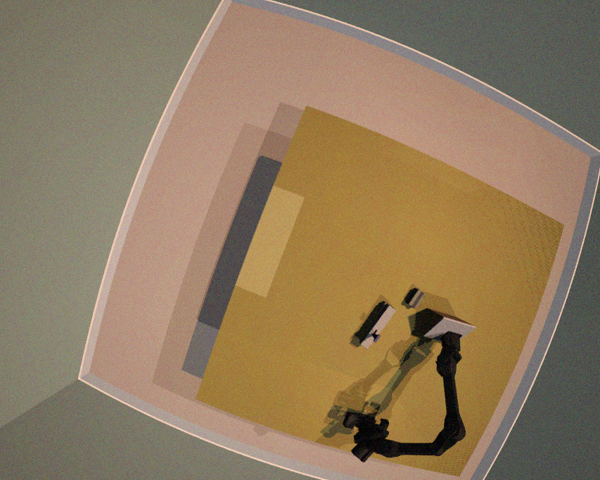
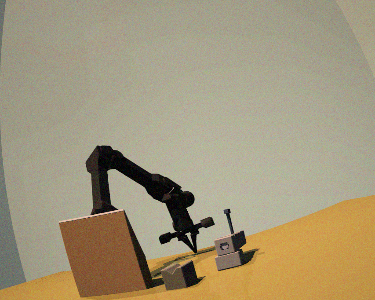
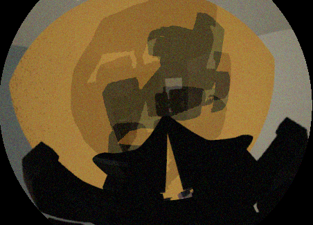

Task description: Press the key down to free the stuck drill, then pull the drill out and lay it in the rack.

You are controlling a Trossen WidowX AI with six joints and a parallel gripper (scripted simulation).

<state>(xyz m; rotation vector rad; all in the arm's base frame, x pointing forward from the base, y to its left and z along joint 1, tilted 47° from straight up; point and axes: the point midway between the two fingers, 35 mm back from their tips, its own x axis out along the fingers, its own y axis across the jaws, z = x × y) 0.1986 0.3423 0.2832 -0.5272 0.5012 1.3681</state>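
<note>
The key lies 370 mm to the right of my gripper tip, 90 mm ahead of it and 80 mm above it. The rest, counted from my gripper tip: drill: 420 mm to the right, 80 mm ahead, 40 mm above; rack: 540 mm to the right, 30 mm behind, 10 mm above; grey fixture block: 400 mm to the right, 80 mm ahead, 30 mm above.
</note>
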